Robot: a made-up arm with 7 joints.
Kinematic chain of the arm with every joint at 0, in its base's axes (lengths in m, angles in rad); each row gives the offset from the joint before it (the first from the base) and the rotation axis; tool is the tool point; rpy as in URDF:
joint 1: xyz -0.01 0.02 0.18 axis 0 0.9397 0.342
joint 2: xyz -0.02 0 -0.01 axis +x
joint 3: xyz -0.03 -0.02 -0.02 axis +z
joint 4: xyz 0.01 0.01 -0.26 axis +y
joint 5: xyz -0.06 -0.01 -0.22 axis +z
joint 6: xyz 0.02 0 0.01 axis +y
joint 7: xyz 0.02 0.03 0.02 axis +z
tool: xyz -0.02 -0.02 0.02 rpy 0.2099 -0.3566 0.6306
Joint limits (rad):
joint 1: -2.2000..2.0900
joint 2: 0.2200..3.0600
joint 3: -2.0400..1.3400
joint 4: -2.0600..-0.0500
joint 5: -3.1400..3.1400
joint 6: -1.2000..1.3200
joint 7: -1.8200..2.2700
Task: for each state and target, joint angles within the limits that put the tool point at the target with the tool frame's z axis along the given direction. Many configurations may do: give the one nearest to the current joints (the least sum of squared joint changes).
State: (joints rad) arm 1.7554 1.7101 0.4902 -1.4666 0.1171 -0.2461 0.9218
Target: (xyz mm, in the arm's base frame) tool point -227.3 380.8 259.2 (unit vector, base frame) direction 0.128 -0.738 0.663
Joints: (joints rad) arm 1.5624 1.5395 -0.3600 -0.8001 -0.0582 -0.3847 0.8191
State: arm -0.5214 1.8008 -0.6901 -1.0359 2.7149 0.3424 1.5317
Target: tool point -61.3 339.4 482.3 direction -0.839 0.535 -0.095
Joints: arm -1.2248 2.3599 -0.2525 -1.5571 2.9612 0.5058 1.5898
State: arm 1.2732 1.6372 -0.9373 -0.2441 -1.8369 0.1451 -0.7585
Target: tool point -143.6 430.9 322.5 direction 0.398 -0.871 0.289
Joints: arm 1.2916 1.8365 -0.7963 -0.5072 -1.7240 0.3721 -0.6640
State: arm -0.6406 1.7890 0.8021 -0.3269 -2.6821 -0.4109 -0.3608
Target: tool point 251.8 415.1 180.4 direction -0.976 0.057 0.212
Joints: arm -1.1357 1.2538 0.7699 -0.3679 -2.4715 -0.9170 -0.4675
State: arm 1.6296 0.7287 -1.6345 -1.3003 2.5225 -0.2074 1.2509
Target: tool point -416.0 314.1 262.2 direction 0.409 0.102 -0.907
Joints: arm 1.4464 1.2205 -2.0400 -0.7230 2.0702 0.5821 1.2705
